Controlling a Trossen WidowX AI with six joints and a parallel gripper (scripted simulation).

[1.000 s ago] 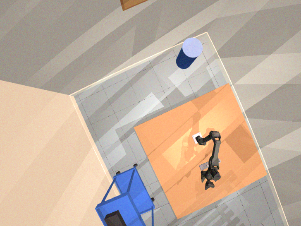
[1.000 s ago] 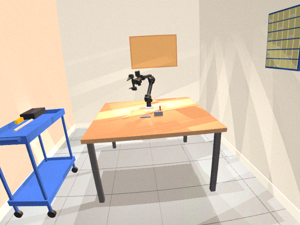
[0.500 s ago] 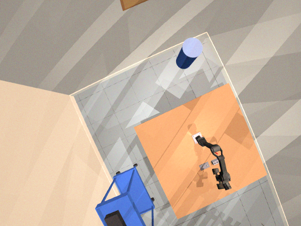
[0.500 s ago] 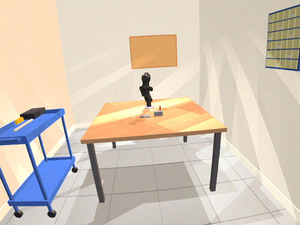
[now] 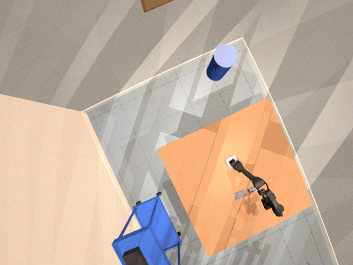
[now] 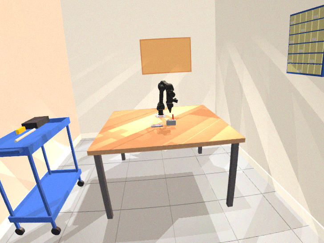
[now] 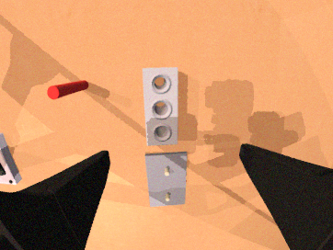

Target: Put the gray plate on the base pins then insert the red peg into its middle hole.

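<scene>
Right now the gray plate is 1 cm to the left of my gripper tip and 10 cm below it.
</scene>
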